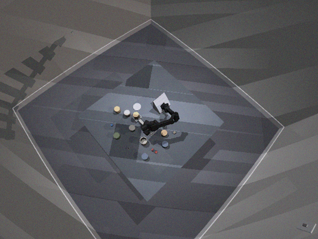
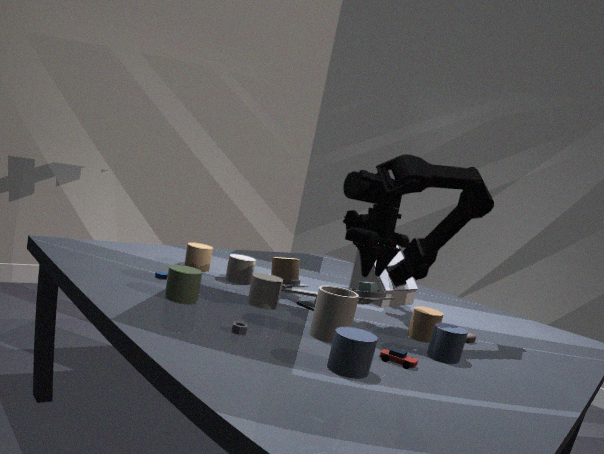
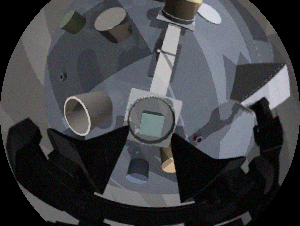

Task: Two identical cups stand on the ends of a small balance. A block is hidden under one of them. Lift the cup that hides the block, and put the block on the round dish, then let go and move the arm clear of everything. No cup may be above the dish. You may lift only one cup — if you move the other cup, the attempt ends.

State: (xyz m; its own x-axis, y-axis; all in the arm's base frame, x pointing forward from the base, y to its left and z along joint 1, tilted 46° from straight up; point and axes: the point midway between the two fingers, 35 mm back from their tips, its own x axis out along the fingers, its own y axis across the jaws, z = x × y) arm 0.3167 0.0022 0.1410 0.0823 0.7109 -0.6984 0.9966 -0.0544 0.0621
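My gripper tip is 3 cm above the teal block. The rest, counted from my gripper tip: balance beam 1 cm behind, 12 cm to the right, 8 cm below; green cylinder 29 cm ahead, 25 cm to the right, 8 cm below; red toy car 13 cm ahead, 17 cm to the left, 10 cm below.
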